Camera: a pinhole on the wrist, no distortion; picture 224 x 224 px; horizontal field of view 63.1 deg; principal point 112.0 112.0 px. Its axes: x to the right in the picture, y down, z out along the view. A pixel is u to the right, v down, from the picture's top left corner.
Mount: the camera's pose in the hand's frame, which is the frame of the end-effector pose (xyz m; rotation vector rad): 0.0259 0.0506 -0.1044 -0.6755 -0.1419 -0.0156
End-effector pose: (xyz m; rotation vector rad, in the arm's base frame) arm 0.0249 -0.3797 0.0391 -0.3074 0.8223 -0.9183
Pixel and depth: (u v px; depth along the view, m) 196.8 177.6 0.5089
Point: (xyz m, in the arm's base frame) 0.5486 -0.2595 -0.2172
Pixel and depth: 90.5 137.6 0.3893
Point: 0.3125 -0.1449 -0.0130
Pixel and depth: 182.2 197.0 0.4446
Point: 0.4619 -0.2218 -0.2256
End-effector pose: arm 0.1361 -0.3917 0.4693 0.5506 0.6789 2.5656
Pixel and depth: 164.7 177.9 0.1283
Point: 0.0313 -0.5107 0.5491
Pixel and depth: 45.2 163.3 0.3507
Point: 0.1907 -0.6984 0.6866
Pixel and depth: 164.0 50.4 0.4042
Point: 0.1545 -0.3964 0.8447
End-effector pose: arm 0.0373 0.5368 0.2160 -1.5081 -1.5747 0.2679
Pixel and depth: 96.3 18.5 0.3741
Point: -0.0956 0.6354 -0.0738
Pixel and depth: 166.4 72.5 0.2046
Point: 0.0823 0.6583 0.0906
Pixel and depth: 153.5 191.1 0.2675
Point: 0.2311 0.6760 0.0058
